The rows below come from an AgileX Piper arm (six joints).
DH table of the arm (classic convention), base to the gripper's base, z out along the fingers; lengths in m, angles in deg. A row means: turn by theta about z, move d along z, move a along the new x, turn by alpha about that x. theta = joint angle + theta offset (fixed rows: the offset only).
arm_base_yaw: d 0.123; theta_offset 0; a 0; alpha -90
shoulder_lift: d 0; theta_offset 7.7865; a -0.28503; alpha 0
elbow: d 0; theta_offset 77.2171; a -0.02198; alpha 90
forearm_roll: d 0.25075; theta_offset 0; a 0; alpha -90
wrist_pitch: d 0; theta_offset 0; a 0; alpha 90
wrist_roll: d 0.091; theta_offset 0; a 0; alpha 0
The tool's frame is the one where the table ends.
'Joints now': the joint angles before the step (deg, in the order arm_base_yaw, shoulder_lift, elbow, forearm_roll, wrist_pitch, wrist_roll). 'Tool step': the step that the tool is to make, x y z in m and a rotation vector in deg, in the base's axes. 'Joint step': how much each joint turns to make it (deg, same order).
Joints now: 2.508, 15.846, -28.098, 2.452, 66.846, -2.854
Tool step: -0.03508, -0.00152, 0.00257, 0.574, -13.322, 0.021
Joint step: -0.002, -13.889, 0.001, 0.001, 0.554, -0.001
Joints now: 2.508, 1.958, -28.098, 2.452, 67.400, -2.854
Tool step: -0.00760, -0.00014, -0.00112, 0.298, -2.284, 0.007
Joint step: -0.002, -2.853, 0.001, 0.121, 0.552, 0.133
